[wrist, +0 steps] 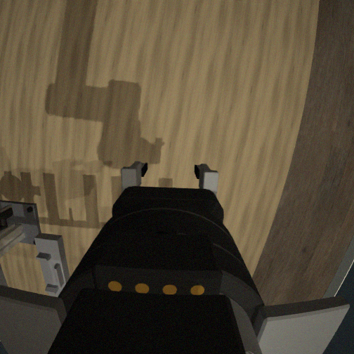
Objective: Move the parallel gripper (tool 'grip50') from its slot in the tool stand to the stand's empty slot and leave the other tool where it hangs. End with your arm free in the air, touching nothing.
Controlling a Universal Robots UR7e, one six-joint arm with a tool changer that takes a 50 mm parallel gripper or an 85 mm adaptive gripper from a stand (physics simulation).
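Note:
The parallel gripper (171,171) is on my arm, its black body in the lower middle of the wrist view. Its two grey fingers with dark pads stand apart, with wood surface showing between them, so it is open and empty. A grey plate shows on each side of its body. Part of the tool stand (50,250) shows at the lower left: a grey upright with small hooks, beside the gripper's body and apart from the fingers. Whether the body touches the stand is hidden. The empty slot and the other tool cannot be made out.
A grey bracket (27,220) with two dark holes and a slanted bar is at the left edge. Shadows of the arm and stand fall on the light wood table top (225,75). A darker wood band (320,150) runs down the right side.

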